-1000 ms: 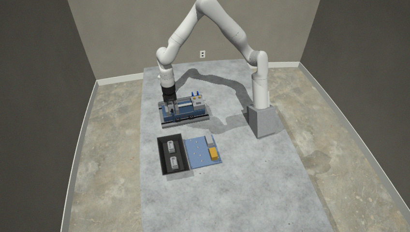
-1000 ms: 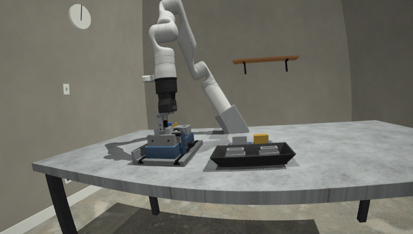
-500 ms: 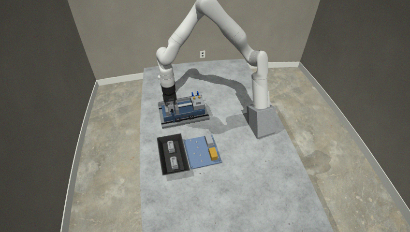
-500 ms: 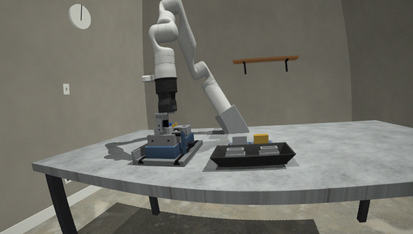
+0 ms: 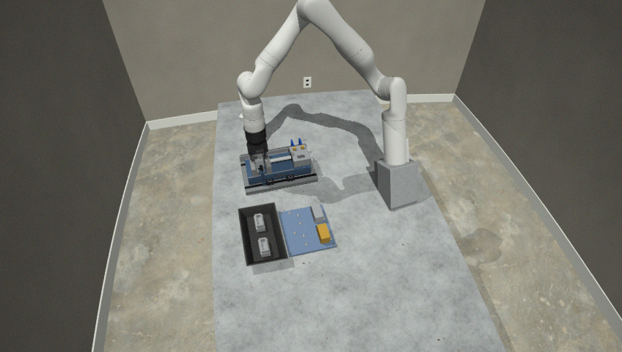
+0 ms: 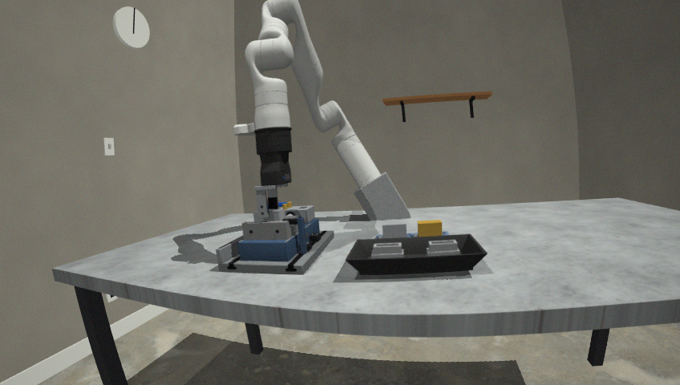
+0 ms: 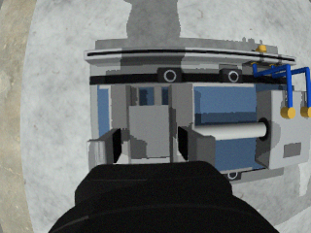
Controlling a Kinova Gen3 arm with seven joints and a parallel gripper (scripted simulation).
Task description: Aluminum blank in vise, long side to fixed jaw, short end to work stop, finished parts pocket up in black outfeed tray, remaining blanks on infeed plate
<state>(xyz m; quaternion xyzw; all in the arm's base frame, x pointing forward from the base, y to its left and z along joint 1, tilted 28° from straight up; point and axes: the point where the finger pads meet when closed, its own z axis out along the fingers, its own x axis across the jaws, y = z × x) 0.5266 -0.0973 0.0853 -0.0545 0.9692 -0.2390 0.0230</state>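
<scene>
The vise lies 8 cm below my hand, 7 cm behind it and 1 cm to the right of it. Round my hand: yellow brass blank: 33 cm to the left, 20 cm behind, 10 cm below.
</scene>
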